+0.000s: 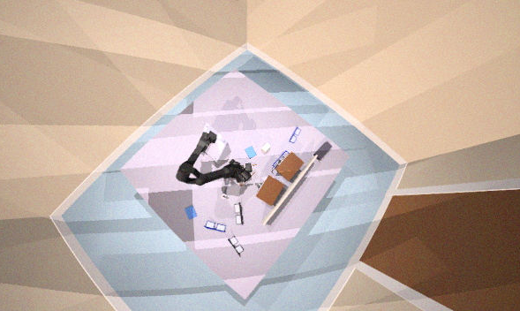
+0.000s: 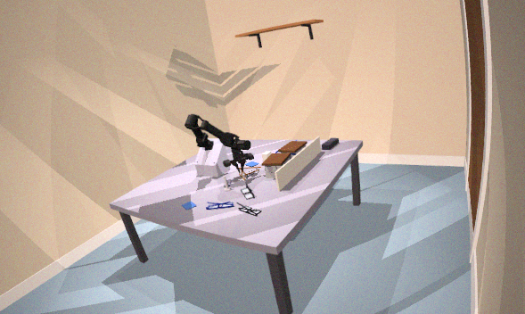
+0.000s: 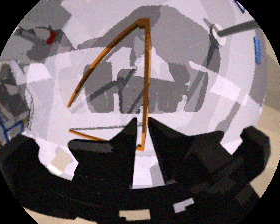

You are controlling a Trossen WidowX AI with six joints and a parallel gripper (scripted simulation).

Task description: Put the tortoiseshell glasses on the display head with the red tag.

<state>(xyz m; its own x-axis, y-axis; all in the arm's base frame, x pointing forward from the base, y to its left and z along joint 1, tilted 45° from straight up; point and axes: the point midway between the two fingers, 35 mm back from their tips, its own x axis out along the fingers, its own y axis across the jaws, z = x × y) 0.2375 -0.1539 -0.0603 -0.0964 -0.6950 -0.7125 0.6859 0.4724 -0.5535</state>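
The small stand is 20 cm to the right of my gripper tip, 2 cm ahead of it and 1 cm above it. Round my gripper tip: long beige board 36 cm ahead, 11 cm to the left, 4 cm above; display head 22 cm ahead, 4 cm above, 1 cm to the left; white cube 26 cm to the left, 6 cm ahead, 1 cm above.
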